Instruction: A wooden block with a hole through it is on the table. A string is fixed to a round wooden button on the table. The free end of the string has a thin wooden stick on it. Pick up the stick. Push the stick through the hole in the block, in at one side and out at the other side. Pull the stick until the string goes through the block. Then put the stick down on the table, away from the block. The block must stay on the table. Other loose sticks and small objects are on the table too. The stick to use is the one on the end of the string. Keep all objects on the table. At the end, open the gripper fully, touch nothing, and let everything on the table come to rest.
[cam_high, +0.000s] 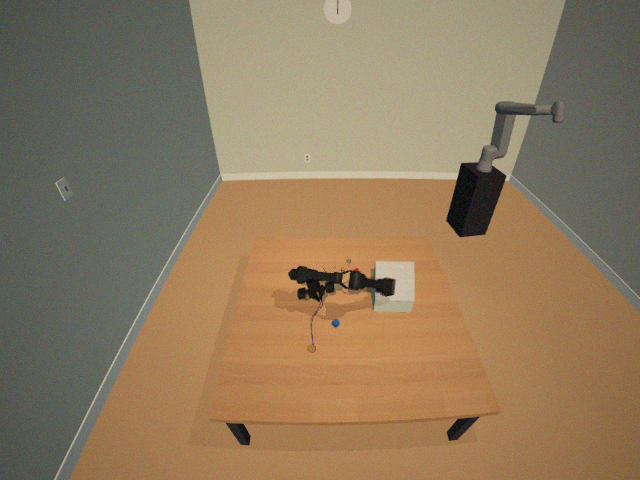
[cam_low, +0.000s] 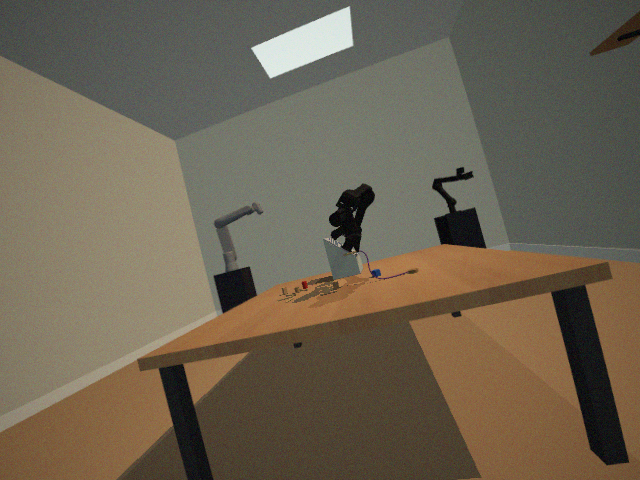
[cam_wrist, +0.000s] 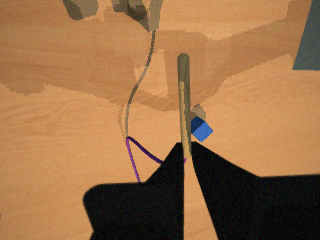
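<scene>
My gripper tip is 1 cm past the wooden cylinder, 13 cm to the left of it and 12 cm above it. Also, from my gripper tip: blue block: 7 cm behind, 6 cm to the left, 12 cm below; then thin wooden stick: 2 cm to the right; then round wooden button: 7 cm ahead, 20 cm to the left, 13 cm below.
</scene>
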